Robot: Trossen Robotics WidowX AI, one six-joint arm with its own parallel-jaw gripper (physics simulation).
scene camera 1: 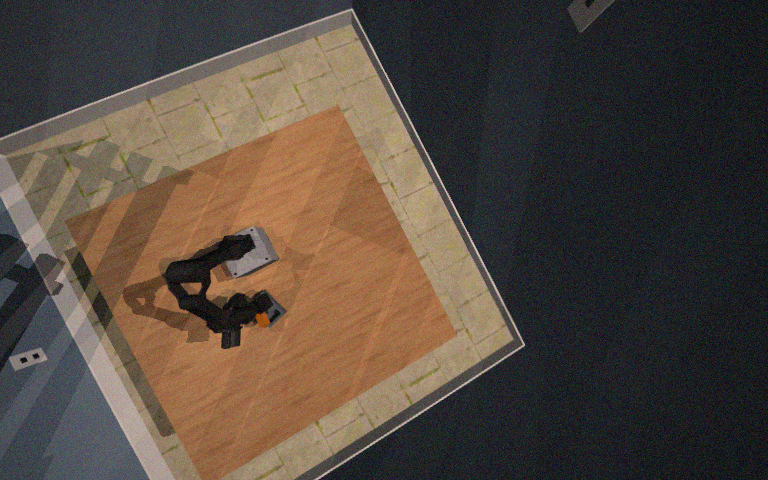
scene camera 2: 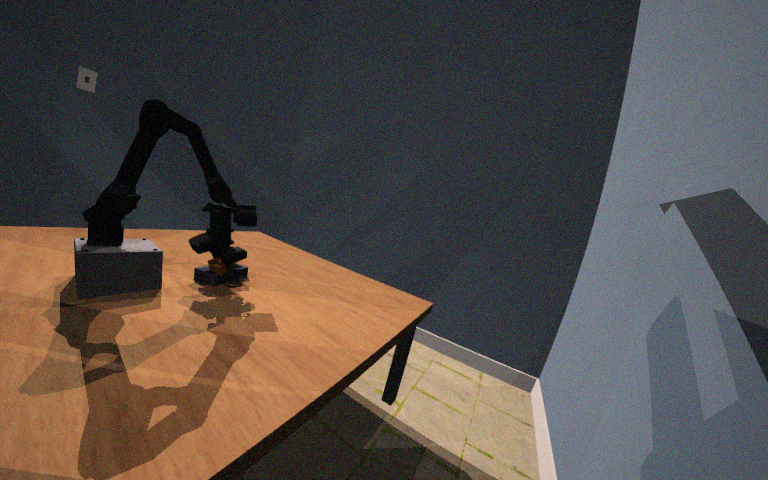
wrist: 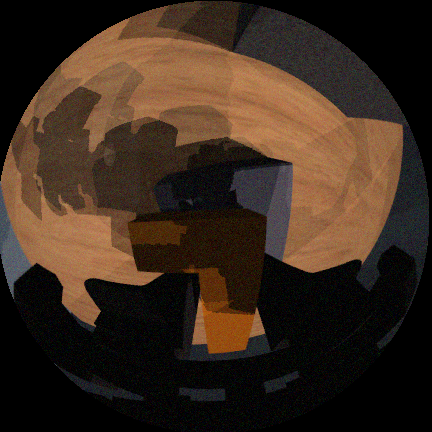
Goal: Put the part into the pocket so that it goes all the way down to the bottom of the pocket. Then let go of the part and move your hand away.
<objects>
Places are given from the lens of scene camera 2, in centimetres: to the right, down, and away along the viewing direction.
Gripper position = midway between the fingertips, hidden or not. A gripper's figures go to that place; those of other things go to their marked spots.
gripper (scene camera 2: pixel 222 269): -54, 10, 70
pocket block (scene camera 2: pixel 235 271): -50, 11, 72
</objects>
